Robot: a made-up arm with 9 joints. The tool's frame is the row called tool.
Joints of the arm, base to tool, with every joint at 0 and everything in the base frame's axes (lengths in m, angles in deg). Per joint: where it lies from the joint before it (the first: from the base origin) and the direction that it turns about. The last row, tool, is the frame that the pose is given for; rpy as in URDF.
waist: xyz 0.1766 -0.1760 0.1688 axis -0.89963 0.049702 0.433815
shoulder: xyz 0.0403 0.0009 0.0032 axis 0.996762 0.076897 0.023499
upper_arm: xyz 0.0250 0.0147 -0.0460 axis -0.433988 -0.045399 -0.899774
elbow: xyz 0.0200 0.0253 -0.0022 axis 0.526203 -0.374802 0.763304
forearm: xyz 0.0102 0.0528 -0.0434 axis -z
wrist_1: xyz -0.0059 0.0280 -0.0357 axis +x
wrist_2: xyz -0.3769 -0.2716 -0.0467 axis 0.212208 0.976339 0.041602
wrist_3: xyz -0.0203 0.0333 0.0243 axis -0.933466 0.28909 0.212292
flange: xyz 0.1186 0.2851 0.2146 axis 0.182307 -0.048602 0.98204
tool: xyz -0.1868 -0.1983 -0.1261 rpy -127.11 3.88 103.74
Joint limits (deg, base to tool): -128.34..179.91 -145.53..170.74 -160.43..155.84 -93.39..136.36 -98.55..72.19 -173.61..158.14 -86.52..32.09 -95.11..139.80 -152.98..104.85
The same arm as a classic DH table. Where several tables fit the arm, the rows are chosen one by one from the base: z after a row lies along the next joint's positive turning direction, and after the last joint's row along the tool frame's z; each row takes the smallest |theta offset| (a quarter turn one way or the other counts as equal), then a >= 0, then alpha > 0; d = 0 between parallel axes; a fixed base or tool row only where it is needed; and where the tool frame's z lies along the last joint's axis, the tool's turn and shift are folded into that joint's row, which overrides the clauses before.
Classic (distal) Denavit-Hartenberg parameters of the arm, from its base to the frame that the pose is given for. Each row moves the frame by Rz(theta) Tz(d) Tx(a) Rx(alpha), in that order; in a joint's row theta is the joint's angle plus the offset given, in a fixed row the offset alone. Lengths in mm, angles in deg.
base (fixed): a -166; alpha -64.29; d 258.4; theta offset 86.84
waist: a -2.7; alpha 151.97; d -203; theta offset 16.28
shoulder: a 13.4; alpha 117.21; d 92.2; theta offset 13.87
upper_arm: a 26; alpha -153.92; d 8.6; theta offset 74.73
elbow: a 48.9; alpha 139.76; d -74.3; theta offset 41.05
forearm: a 28; alpha -90; d 52.7; theta offset -35.46
wrist_1: a 35.1; alpha -77.75; d -323.4; theta offset -87.56
wrist_2: a -17; alpha -84.66; d -253.4; theta offset 11.58
wrist_3: a 305.8; alpha 88.61; d 43.3; theta offset -88.28
flange: a -129.1; alpha -136.01; d 305; theta offset 39.27
tool (fixed): a 0; alpha 0; d 326.7; theta offset 13.04
Joint limits (deg, base to tool): -128.34..179.91 -145.53..170.74 -160.43..155.84 -93.39..136.36 -98.55..72.19 -173.61..158.14 -86.52..32.09 -95.11..139.8 -152.98..104.85

